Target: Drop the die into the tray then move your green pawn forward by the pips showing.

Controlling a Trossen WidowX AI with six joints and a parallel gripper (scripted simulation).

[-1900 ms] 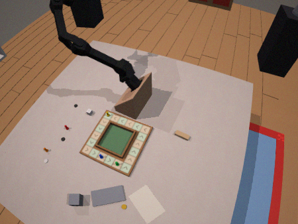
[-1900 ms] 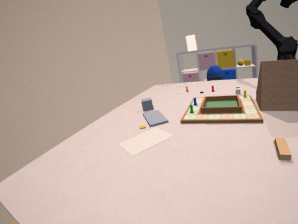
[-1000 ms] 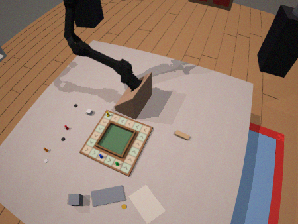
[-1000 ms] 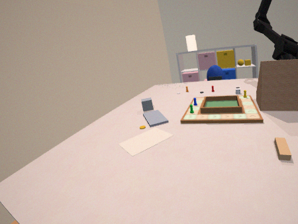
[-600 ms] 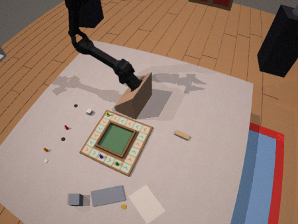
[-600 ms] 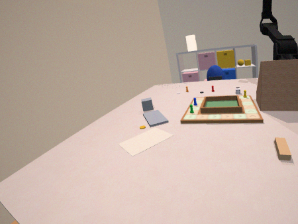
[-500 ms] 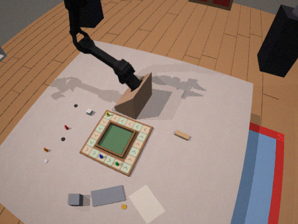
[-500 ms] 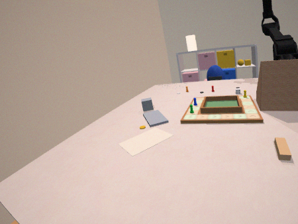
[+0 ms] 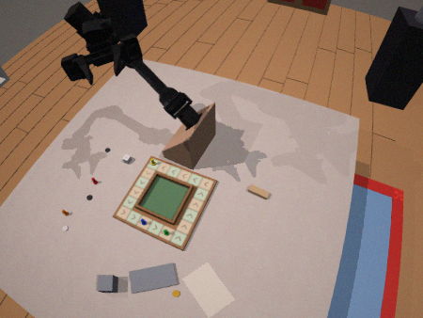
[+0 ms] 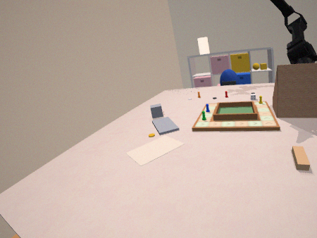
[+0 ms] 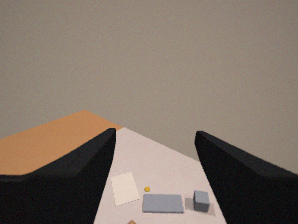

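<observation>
My gripper tip is 520 mm above the white die, 160 mm to the left of it and 100 mm past it. The rest, counted from my gripper tip: green tray 520 mm below, 60 mm to the left, 10 mm ahead; yellow pawn 500 mm below, 110 mm behind, 40 mm to the right; blue pawn 500 mm below, 130 mm ahead, 20 mm to the left.
</observation>
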